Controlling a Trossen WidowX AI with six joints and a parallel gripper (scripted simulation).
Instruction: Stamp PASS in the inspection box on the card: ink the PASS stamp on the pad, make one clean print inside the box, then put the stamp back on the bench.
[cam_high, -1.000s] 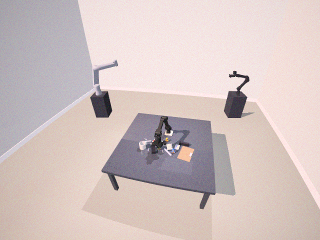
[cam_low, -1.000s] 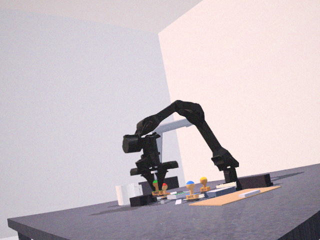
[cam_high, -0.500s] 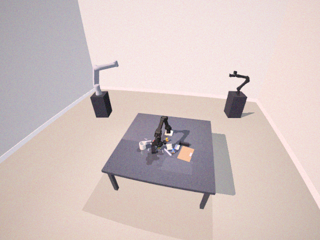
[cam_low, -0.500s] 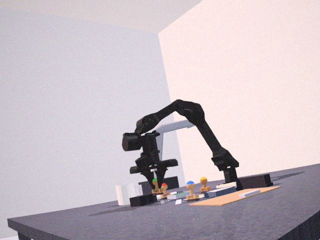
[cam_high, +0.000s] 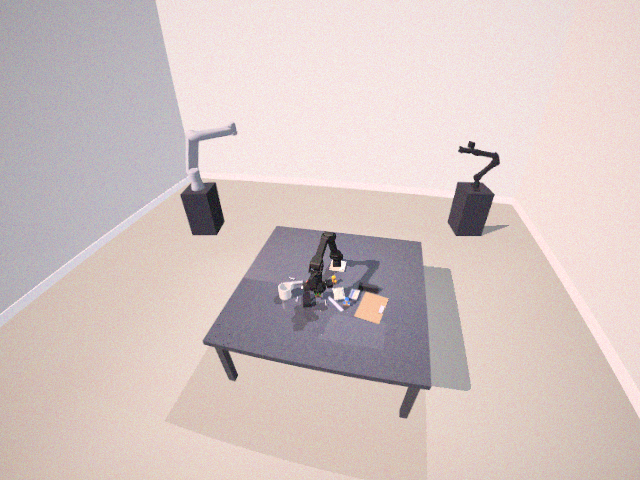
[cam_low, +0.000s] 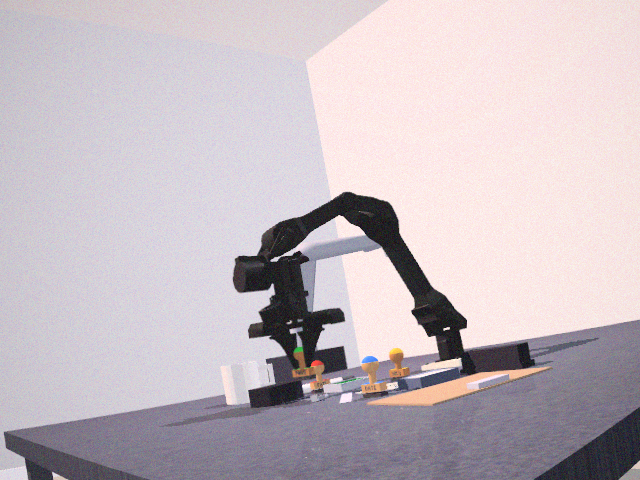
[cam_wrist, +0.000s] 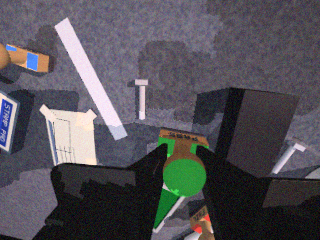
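Now: gripper tip 12 cm past the green ink pad, 1 cm to the right of it and 6 cm above it. The rest, counted from my gripper tip: black box: 1 cm ahead, 7 cm to the right, 4 cm below; then green-knobbed PASS stamp: right at my gripper tip; then red-knobbed stamp: 12 cm behind, 7 cm to the right, 4 cm below.
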